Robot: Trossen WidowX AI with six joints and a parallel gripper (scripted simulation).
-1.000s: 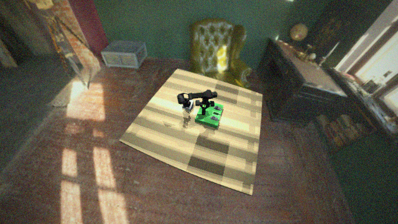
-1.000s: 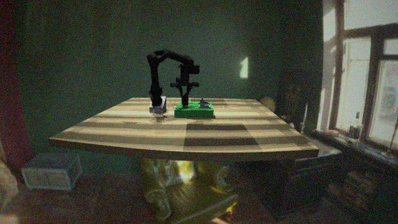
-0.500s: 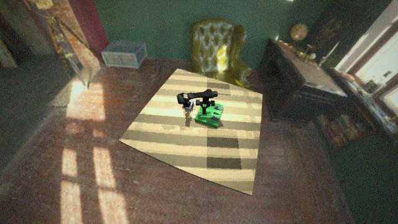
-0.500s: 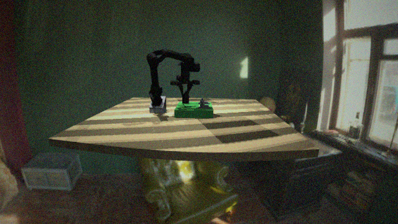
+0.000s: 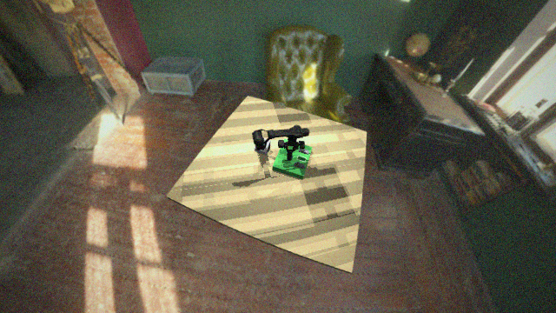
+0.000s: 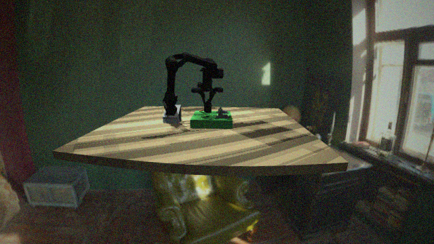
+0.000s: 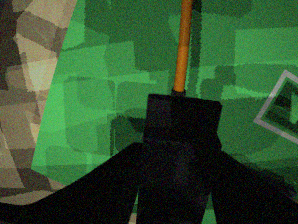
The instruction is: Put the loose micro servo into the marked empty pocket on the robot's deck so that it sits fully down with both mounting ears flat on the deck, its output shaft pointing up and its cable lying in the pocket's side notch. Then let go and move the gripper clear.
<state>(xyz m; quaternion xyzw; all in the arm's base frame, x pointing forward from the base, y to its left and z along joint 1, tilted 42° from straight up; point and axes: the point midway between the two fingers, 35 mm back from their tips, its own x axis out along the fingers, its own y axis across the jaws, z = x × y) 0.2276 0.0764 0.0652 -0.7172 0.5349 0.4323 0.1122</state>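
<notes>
The green robot deck lies 10 cm below my gripper tip, 3 cm to the left of it and 2 cm behind it.
</notes>
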